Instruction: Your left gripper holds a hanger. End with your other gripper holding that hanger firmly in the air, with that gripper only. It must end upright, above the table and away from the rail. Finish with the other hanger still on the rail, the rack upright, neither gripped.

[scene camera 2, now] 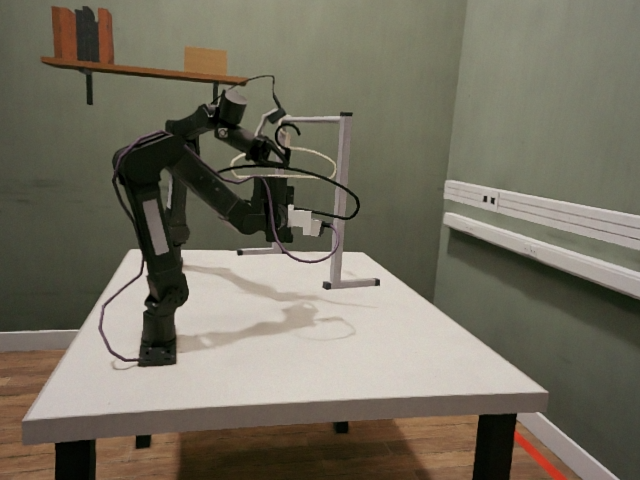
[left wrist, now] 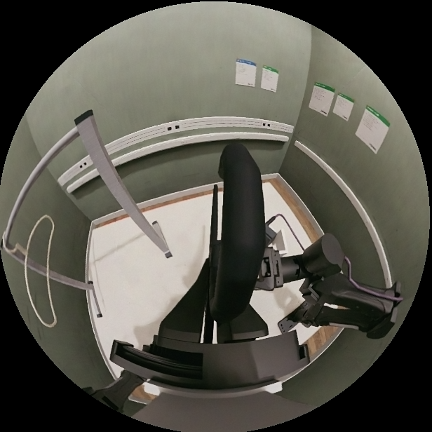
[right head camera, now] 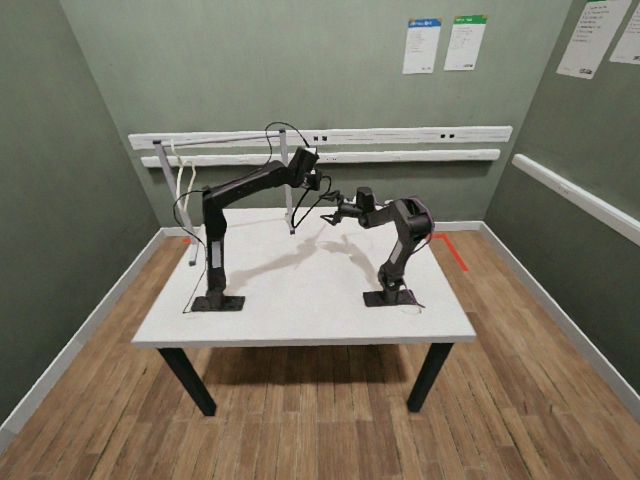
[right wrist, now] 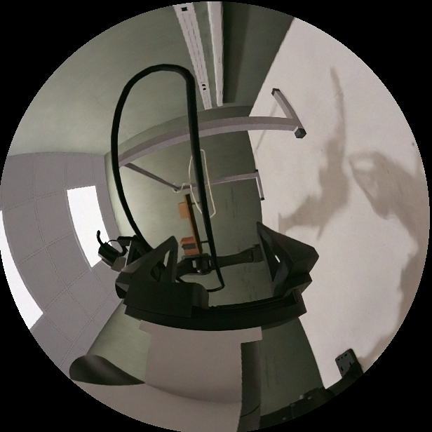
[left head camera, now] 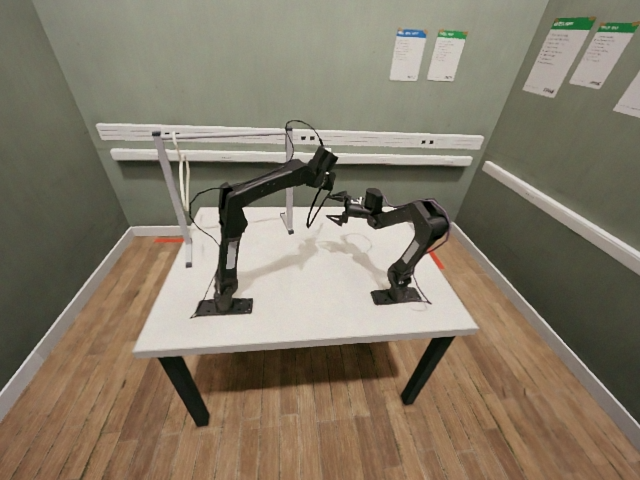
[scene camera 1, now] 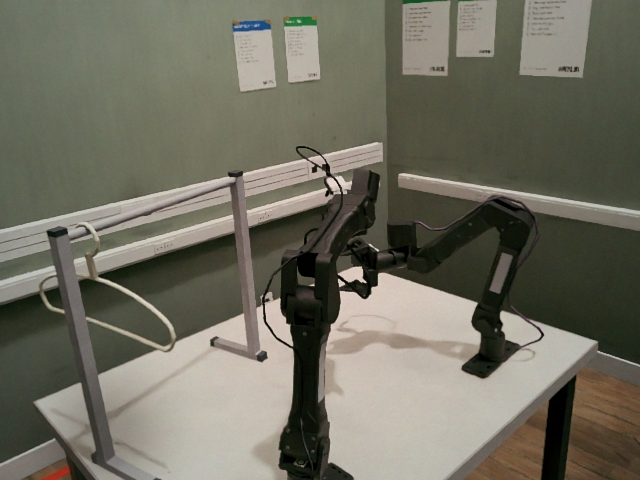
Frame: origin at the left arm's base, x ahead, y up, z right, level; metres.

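Seen in the pictures: left gripper, fingertip midpoint: (scene camera 2: pixel 288 165) (right head camera: pixel 315 180); right gripper, fingertip midpoint: (right head camera: pixel 319 206) (left head camera: pixel 326 206) (scene camera 1: pixel 337 272); left arm's base at its link origin: (right head camera: pixel 218 304) (left head camera: pixel 225 307); right arm's base at its link origin: (scene camera 2: pixel 158 346) (right head camera: pixel 389 298) (left head camera: pixel 395 296) (scene camera 1: pixel 491 358).
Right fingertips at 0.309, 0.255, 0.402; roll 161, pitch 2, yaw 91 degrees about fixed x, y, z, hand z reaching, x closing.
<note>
Offsets run from my right fingertips to a thing's top centre, as dx, dy, dz. "*": to the spot under its first point. Level surfaces: height alone.
The black hanger (left head camera: pixel 309 224) (right head camera: pixel 293 225) (scene camera 2: pixel 357 200) (right wrist: pixel 191 100) hangs in the air above the table, hook up, apart from the rail. My left gripper (scene camera 2: pixel 284 158) is shut on it near the hook; in the left wrist view the hanger (left wrist: pixel 243 225) shows end-on. My right gripper (left head camera: pixel 330 207) (right head camera: pixel 322 206) (right wrist: pixel 214 233) is open, close beside the hanger's near side; in the right wrist view its bar crosses the gap between the fingers, depth unclear. The cream hanger @(* +0.016, +0.048, -0.561) (scene camera 1: pixel 124 333) (left wrist: pixel 26 270) hangs on the rail @(+0.126, +0.258, -0.391) (scene camera 1: pixel 160 206). The grey rack @(+0.126, +0.269, -0.391) (left head camera: pixel 173 198) (scene camera 1: pixel 245 258) (scene camera 2: pixel 341 206) stands upright.
The rack stands at the table's left back in the head views. The white table @(dy -0.255) (left head camera: pixel 305 322) (scene camera 2: pixel 289 377) carries both arm bases (left head camera: pixel 223 305) (left head camera: pixel 397 296). Both forearms converge near the rack's right post @(* +0.173, -0.045, -0.153) (left head camera: pixel 289 196). Loose cables loop off both wrists.
</note>
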